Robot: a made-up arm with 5 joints.
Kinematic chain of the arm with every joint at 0, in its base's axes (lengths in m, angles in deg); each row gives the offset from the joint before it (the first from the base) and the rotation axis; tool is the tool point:
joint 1: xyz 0 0 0.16 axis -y
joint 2: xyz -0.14 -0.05 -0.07 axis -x
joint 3: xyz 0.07 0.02 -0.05 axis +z
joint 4: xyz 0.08 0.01 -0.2 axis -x
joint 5: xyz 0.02 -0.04 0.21 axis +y
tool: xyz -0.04 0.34 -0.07
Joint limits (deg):
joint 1: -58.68..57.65
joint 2: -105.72..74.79
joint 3: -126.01..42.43
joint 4: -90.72..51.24
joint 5: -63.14..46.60
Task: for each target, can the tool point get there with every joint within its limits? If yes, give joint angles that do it. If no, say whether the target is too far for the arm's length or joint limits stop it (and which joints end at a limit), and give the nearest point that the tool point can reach.
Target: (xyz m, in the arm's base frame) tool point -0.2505 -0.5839 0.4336
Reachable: no: joint limits stop it (at a limit: joint 1, joint 2, joint 3, joint 5) | nearest point -0.0392 -0.4675 0.3131 | short by 0.270 m
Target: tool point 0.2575 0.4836 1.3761
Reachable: no: too far | nearest point 0.0874 0.2220 0.5728 | short by 0.862 m
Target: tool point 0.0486 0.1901 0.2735
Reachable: yes | joints 9.91 -50.75 -17.88 -5.15 9.42
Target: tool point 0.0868 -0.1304 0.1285
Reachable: yes | joints 15.57 -22.52 -101.16 -38.02 1.46
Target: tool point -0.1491 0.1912 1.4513
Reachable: no: too far | nearest point -0.0487 0.1805 0.5821 | short by 0.875 m
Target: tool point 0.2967 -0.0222 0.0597
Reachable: yes | joints 20.77 -52.25 -85.65 -2.81 -50.30
